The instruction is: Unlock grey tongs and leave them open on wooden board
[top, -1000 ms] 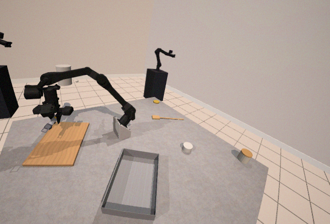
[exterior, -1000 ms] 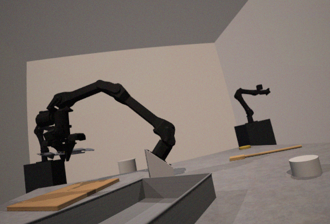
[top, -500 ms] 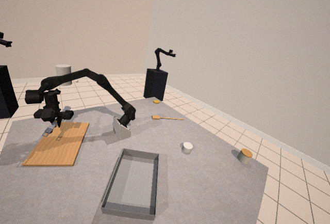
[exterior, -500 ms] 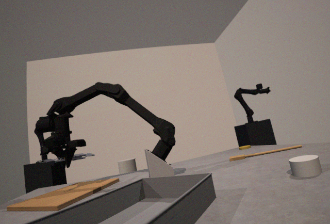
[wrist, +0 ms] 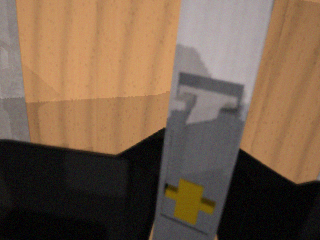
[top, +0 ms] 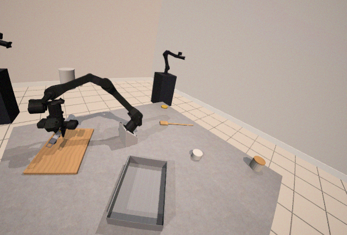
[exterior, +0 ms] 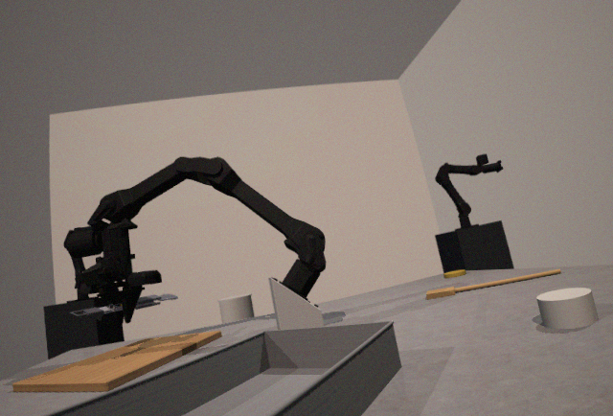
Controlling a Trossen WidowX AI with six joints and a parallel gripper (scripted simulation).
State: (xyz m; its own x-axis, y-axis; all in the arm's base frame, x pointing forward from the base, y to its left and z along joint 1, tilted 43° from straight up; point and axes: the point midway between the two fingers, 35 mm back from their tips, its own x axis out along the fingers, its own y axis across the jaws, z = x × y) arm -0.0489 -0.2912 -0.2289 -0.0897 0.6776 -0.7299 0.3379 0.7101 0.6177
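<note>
The wooden board lies 7 cm below my gripper tip and 1 cm to the left of it. Round my gripper tip: roasting tin 41 cm ahead, 31 cm to the left, 5 cm below; yellow lock tab 4 cm above; white puck 70 cm to the left, 36 cm ahead, 6 cm below.
</note>
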